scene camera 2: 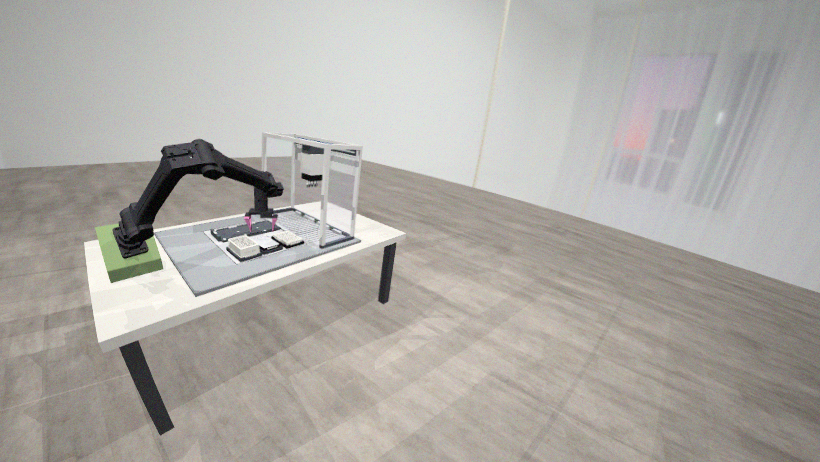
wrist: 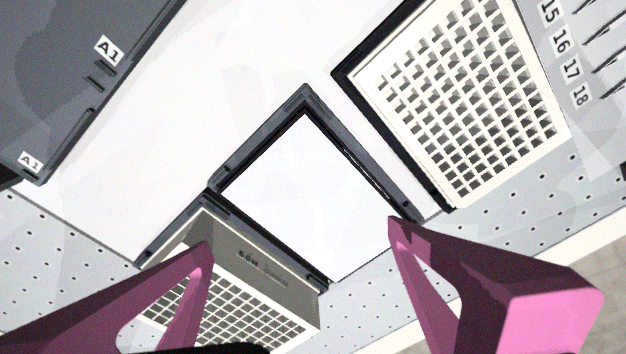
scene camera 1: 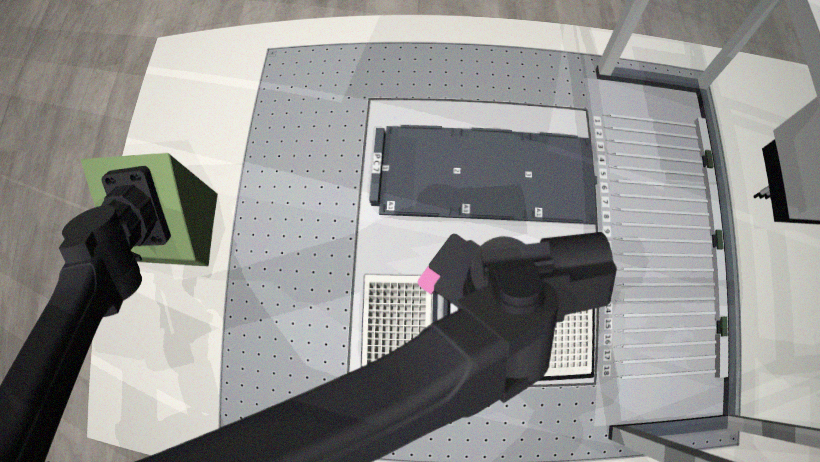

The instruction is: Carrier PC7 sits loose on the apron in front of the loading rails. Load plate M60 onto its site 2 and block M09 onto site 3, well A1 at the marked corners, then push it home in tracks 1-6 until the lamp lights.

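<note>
Carrier PC7 lies dark and flat on the white apron, its three sites bare and its A1 marks along the near edge. Its right end is beside roughly numbers 2 to 8 of the rails. Block M09 is the tall white grid block in a dark nest. A low white grid plate sits in a black nest; its label is unreadable. My gripper is open and empty, above the row of nests; the arm hides much of it in scene camera 1.
Between the two grid pieces is a dark-framed nest with a plain white face. A post-and-beam frame stands over the rails, with a dark-tipped head hanging inside. Green blocks line the rails' far end. A perforated deck surrounds the apron.
</note>
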